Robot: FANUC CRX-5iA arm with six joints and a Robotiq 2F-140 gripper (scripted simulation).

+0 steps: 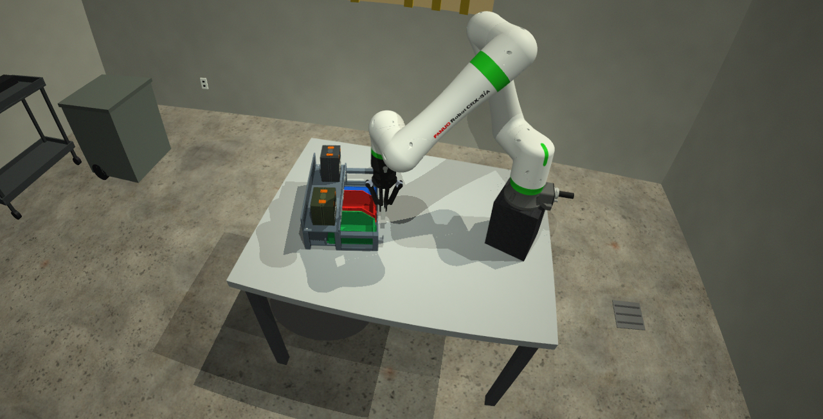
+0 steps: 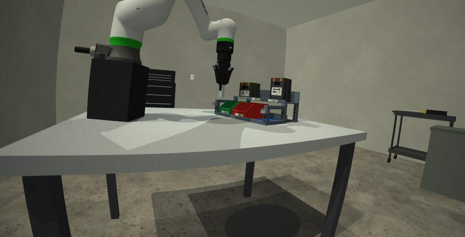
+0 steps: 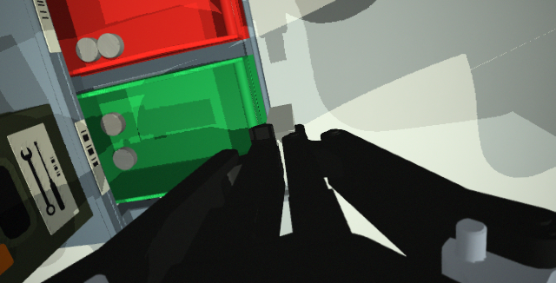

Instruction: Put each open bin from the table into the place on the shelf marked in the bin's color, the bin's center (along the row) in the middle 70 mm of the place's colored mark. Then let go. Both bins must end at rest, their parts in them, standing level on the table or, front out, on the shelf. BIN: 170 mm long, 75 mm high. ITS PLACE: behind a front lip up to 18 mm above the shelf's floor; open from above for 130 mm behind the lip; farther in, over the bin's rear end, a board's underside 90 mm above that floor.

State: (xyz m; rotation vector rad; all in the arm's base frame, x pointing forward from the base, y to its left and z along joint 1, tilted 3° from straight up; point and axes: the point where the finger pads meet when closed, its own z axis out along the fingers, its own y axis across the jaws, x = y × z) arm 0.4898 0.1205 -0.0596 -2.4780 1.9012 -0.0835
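My gripper is now 11 cm short of the green bin, 9 cm above it and 3 cm to the right of it. From my hand the other things lie so: red bin 14 cm ahead, 9 cm below, 8 cm to the right.
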